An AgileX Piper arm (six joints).
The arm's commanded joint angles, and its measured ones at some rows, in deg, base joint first. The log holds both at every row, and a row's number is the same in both.
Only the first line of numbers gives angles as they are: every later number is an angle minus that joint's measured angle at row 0.
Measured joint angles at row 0: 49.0, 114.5, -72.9, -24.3, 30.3, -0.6
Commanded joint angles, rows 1 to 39: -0.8, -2.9, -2.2, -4.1, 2.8, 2.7; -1.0, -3.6, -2.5, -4.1, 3.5, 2.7; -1.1, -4.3, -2.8, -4.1, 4.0, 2.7; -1.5, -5.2, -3.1, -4.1, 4.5, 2.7; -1.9, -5.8, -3.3, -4.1, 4.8, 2.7; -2.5, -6.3, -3.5, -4.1, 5.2, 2.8; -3.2, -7.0, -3.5, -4.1, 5.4, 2.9; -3.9, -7.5, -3.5, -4.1, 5.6, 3.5; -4.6, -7.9, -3.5, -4.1, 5.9, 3.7; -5.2, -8.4, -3.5, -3.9, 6.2, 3.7; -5.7, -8.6, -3.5, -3.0, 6.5, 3.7; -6.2, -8.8, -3.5, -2.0, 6.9, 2.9; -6.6, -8.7, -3.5, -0.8, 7.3, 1.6; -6.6, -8.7, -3.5, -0.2, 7.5, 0.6; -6.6, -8.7, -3.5, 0.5, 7.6, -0.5; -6.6, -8.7, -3.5, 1.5, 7.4, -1.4; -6.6, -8.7, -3.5, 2.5, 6.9, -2.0; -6.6, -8.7, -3.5, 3.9, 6.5, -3.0; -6.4, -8.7, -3.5, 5.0, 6.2, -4.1; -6.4, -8.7, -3.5, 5.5, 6.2, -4.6; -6.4, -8.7, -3.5, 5.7, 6.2, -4.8; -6.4, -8.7, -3.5, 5.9, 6.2, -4.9; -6.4, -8.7, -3.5, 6.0, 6.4, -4.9; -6.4, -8.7, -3.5, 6.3, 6.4, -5.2; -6.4, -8.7, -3.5, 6.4, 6.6, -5.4; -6.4, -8.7, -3.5, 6.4, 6.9, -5.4; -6.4, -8.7, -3.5, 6.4, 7.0, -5.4; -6.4, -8.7, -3.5, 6.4, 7.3, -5.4; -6.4, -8.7, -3.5, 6.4, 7.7, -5.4; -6.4, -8.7, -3.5, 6.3, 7.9, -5.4; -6.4, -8.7, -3.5, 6.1, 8.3, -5.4; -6.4, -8.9, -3.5, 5.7, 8.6, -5.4; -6.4, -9.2, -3.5, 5.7, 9.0, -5.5; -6.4, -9.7, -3.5, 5.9, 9.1, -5.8; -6.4, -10.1, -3.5, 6.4, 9.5, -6.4; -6.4, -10.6, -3.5, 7.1, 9.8, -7.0; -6.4, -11.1, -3.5, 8.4, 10.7, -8.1; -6.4, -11.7, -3.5, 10.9, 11.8, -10.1; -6.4, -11.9, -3.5, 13.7, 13.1, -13.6
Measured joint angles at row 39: -6.3, -9.7, -3.1, 7.3, 9.7, -6.7
